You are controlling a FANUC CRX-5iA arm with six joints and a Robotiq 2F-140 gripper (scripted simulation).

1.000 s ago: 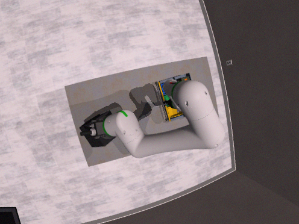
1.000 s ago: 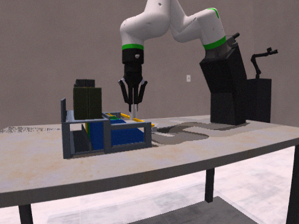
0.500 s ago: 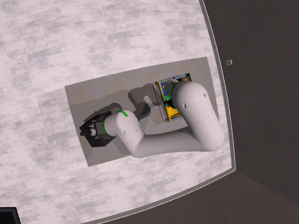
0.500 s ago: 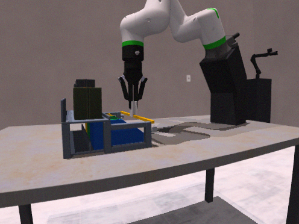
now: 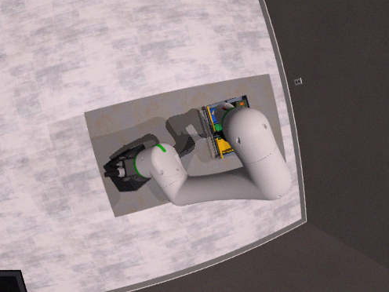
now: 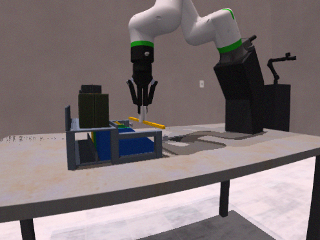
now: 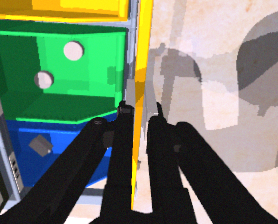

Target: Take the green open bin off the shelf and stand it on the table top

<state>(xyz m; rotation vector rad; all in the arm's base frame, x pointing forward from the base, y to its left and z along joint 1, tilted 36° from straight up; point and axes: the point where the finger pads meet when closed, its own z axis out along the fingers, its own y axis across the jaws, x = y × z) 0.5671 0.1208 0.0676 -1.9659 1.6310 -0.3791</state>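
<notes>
Right now my hand is 100 mm short of the green open bin, 30 mm to the right of it and 80 mm above it. Also, from my hand: thin yellow rod: 30 mm below; blue bin: 70 mm ahead, 140 mm to the left, 80 mm below; yellow bin: 130 mm ahead, 80 mm to the right, 80 mm below.
</notes>
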